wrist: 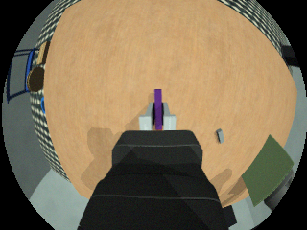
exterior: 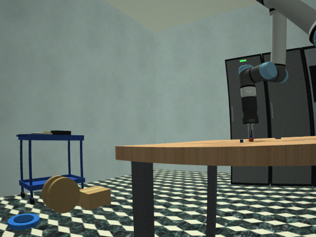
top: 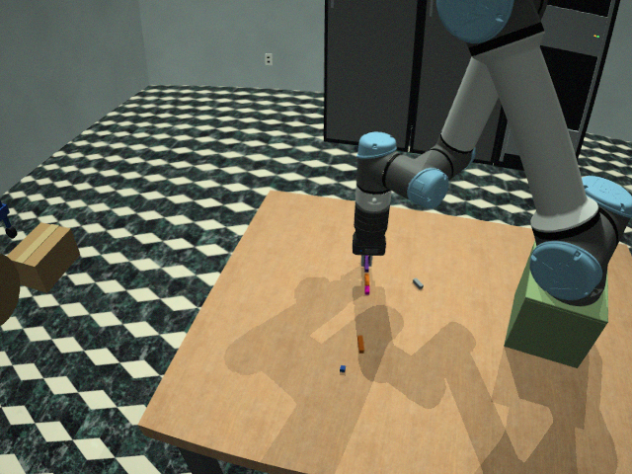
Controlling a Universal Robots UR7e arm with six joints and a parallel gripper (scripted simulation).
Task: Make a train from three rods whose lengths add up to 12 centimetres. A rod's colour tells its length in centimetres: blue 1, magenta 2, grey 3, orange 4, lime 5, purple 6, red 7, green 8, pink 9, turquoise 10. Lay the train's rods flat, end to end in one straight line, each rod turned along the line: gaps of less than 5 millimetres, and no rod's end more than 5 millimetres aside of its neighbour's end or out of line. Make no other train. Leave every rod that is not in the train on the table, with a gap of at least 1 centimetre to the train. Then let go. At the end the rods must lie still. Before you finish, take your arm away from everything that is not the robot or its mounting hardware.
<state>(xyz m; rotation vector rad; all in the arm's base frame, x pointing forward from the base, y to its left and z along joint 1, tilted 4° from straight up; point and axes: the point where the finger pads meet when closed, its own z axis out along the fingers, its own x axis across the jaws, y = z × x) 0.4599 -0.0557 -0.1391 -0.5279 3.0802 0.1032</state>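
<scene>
Now: the purple rod 10 mm below my hand. Also, from my hand: magenta rod 30 mm behind, 80 mm to the left, 30 mm below; then small blue rod 50 mm behind, 310 mm to the left, 30 mm below; then grey rod 130 mm behind, 10 mm to the left, 30 mm below.
</scene>
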